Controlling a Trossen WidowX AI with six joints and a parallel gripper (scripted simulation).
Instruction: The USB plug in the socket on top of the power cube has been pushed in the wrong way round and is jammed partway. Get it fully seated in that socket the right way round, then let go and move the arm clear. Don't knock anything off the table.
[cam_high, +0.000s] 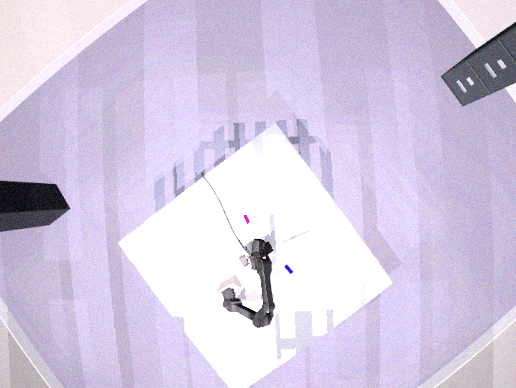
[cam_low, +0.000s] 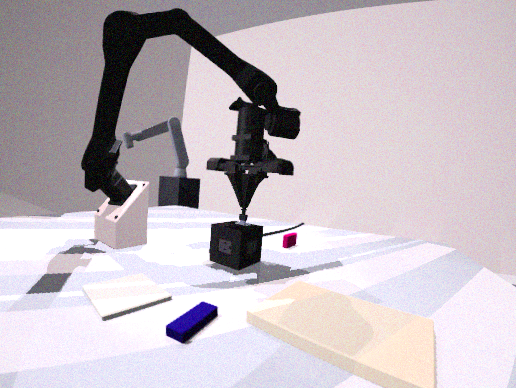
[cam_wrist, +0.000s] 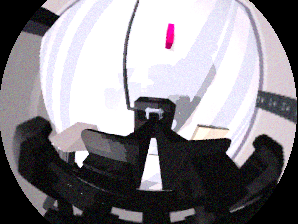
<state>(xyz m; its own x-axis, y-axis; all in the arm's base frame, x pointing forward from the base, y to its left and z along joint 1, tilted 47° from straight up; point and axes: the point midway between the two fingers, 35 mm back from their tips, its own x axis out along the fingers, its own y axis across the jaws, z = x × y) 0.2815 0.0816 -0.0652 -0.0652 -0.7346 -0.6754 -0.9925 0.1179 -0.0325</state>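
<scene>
My gripper tip is now 2 cm above the USB plug. The rest, counted from my gripper tip: beige board 23 cm ahead, 15 cm to the right, 10 cm below; then blue block 8 cm ahead, 24 cm to the right, 10 cm below; then magenta block 5 cm ahead, 18 cm to the left, 9 cm below.
</scene>
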